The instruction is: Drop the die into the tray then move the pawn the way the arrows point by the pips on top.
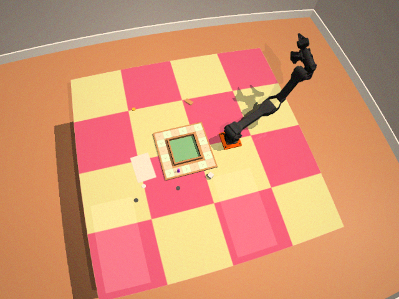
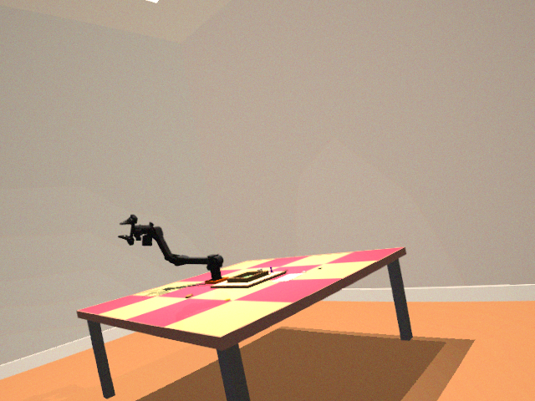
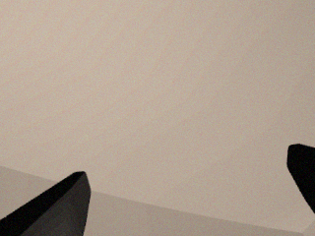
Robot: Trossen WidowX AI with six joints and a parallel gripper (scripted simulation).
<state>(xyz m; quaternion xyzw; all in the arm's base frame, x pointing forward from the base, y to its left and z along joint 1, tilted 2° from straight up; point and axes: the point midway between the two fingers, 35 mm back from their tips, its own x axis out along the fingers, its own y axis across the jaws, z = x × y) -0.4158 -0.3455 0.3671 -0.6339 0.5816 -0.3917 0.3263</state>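
Now: the white die 570 mm to the left of my gripper tip, 570 mm ahead of it and 390 mm below it. Also, from my gripper tip: green dice tray (680 mm ahead, 400 mm to the left, 390 mm below); then purple pawn (730 mm ahead, 520 mm to the left, 370 mm below); then brown block (600 mm ahead, 400 mm below, 90 mm to the left).
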